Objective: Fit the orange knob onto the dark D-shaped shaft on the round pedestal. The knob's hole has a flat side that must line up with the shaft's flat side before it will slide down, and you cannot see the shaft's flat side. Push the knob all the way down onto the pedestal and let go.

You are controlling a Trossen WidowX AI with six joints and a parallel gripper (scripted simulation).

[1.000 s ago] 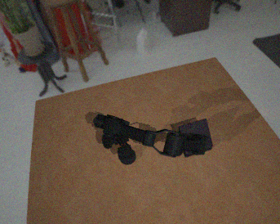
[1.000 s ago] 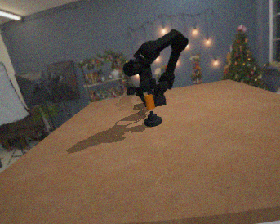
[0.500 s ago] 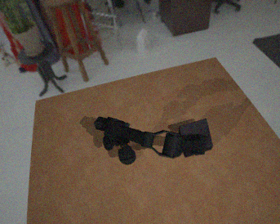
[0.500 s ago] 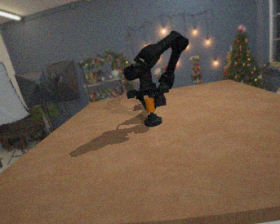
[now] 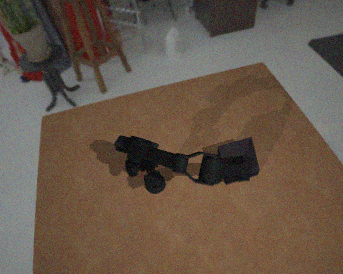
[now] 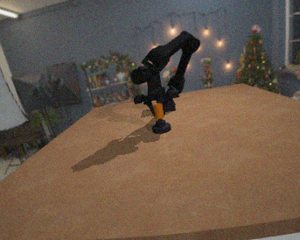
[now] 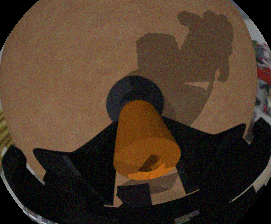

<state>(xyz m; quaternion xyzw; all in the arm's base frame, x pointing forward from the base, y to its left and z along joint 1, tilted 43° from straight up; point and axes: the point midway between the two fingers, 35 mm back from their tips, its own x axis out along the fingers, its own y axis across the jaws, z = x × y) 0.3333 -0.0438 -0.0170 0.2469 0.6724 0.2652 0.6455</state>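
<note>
Right now my gripper tip is 20 mm below the orange knob. The rest, counted from my gripper tip: round pedestal (40 mm below).
</note>
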